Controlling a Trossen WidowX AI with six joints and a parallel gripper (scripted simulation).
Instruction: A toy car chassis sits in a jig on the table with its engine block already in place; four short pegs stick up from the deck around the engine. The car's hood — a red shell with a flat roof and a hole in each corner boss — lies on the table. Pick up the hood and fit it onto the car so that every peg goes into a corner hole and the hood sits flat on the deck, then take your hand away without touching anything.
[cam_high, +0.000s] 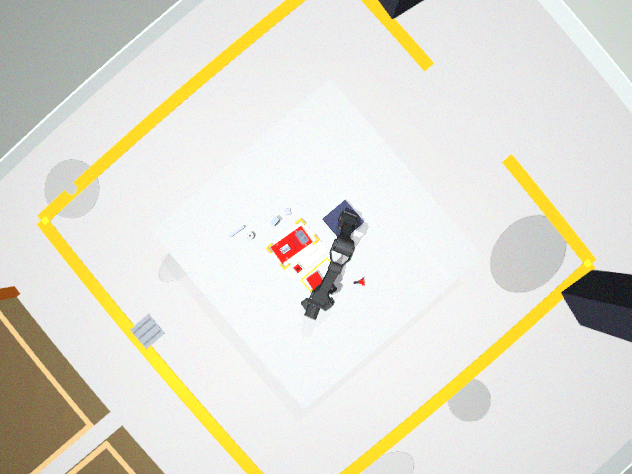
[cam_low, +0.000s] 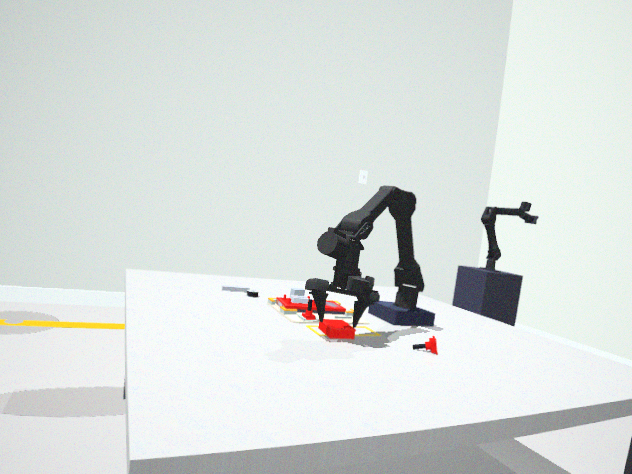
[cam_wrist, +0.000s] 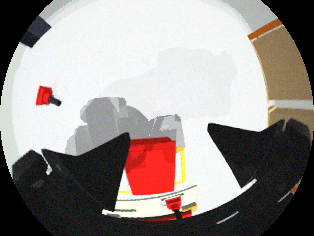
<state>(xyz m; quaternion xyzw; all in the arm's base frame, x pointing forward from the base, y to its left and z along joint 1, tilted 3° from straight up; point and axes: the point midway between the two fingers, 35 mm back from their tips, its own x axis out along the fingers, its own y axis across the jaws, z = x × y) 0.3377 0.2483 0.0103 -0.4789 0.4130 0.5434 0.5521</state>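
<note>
The red hood is 6 cm to the right of my gripper tip, 2 cm below it and 2 cm behind it.
</note>
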